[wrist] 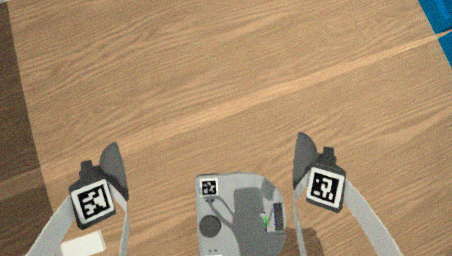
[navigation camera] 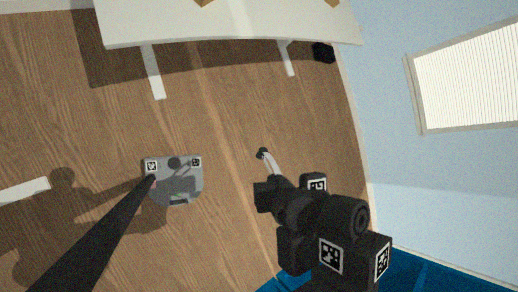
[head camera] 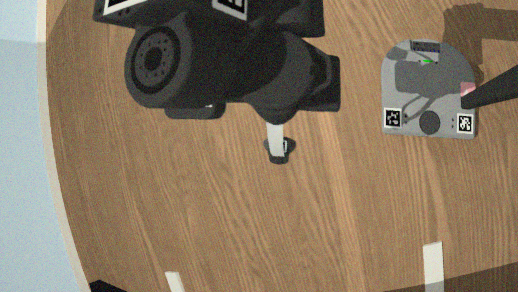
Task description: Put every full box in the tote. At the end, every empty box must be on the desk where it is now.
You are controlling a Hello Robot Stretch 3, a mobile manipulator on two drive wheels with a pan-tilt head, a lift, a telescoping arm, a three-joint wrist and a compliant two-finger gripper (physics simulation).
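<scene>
My gripper (head camera: 279, 150) (navigation camera: 262, 153) (wrist: 210, 157) is open, its fingers wide apart over the wooden floor, with no box between them. In the navigation view, the white desk (navigation camera: 165, 25) is at the top, away from the gripper. One brown box (navigation camera: 203, 2) and another brown box (navigation camera: 332, 2) are cut off by the top edge, so their contents do not show. A blue object, apparently the tote (navigation camera: 417, 272) (wrist: 442, 17), shows in part at the navigation view's bottom right, behind the arm, and at the wrist view's top right corner.
The robot's grey base (head camera: 450, 107) (navigation camera: 192, 187) (wrist: 210, 205) stands on the floor beside the arm. White desk feet (head camera: 433, 265) (navigation camera: 157, 90) lie low near the desk. A small black object (navigation camera: 324, 52) is by the wall under the desk's edge. A window (navigation camera: 470, 75) is at the right.
</scene>
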